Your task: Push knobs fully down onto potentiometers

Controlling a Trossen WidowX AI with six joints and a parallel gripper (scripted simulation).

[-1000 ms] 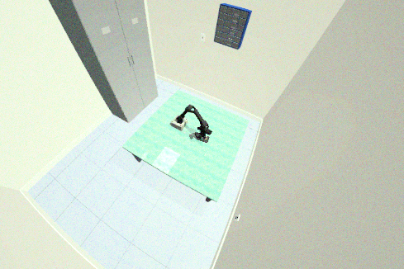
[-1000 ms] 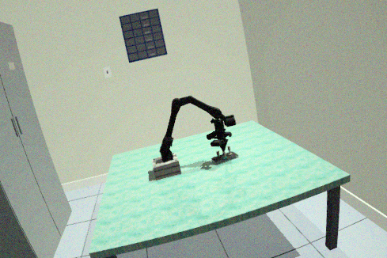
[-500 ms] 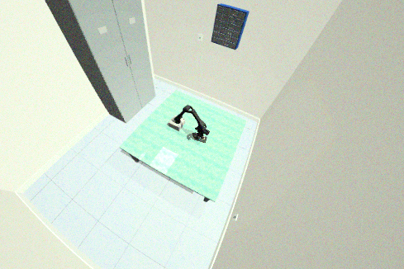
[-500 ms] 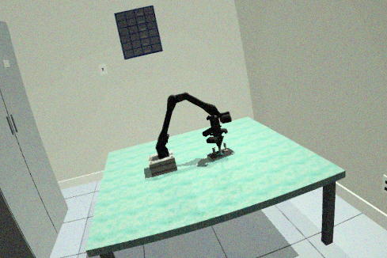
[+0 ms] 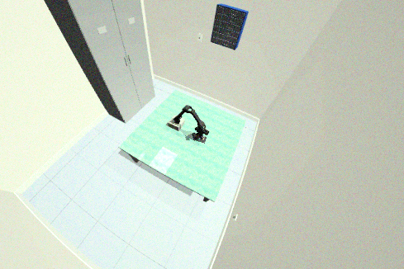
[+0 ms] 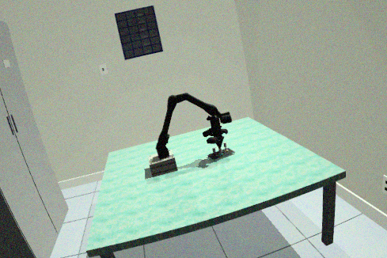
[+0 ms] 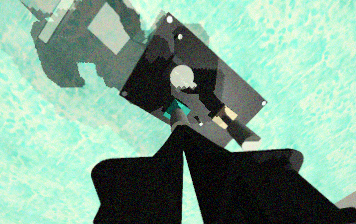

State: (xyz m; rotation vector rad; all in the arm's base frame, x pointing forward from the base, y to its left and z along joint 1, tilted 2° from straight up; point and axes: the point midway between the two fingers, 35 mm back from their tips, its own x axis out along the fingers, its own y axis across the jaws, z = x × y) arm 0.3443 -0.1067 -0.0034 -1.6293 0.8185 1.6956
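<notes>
Right now my gripper tip is 20 mm above the grey round knob. Round my gripper tip: teal potentiometer 30 mm below.
</notes>
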